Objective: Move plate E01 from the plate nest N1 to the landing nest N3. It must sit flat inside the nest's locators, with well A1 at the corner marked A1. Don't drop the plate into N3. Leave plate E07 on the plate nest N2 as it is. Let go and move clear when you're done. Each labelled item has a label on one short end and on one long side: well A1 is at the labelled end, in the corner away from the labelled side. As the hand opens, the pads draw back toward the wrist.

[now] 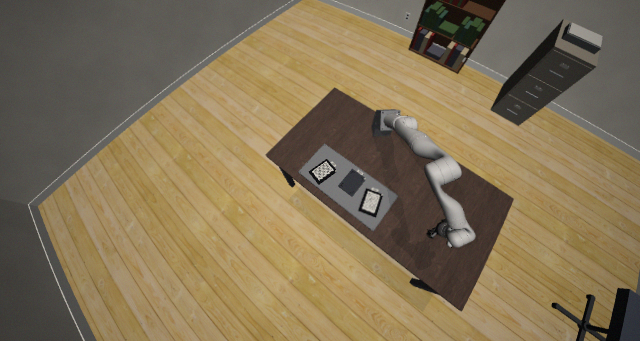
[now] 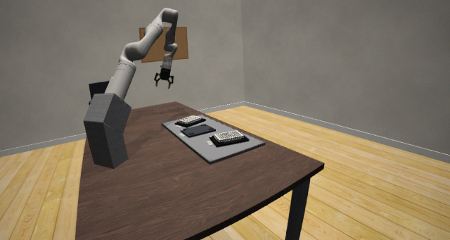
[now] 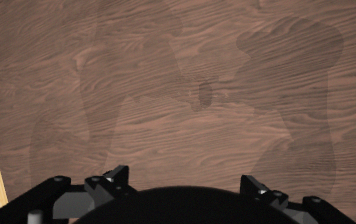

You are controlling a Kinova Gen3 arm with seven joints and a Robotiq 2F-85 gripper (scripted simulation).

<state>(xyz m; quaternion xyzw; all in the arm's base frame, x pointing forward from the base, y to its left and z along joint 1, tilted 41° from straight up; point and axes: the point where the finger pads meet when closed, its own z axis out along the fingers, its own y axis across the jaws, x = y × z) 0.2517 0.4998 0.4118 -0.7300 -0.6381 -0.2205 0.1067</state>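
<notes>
Right now the plate is 34 cm to the right of my hand, 19 cm below it and 14 cm ahead of it. The rest, counted from my hand: plate nest N1 (34 cm to the right, 20 cm below, 14 cm ahead); N1 label (39 cm to the right, 20 cm below, 5 cm ahead); A1 mark (49 cm to the right, 19 cm below, 6 cm ahead).
</notes>
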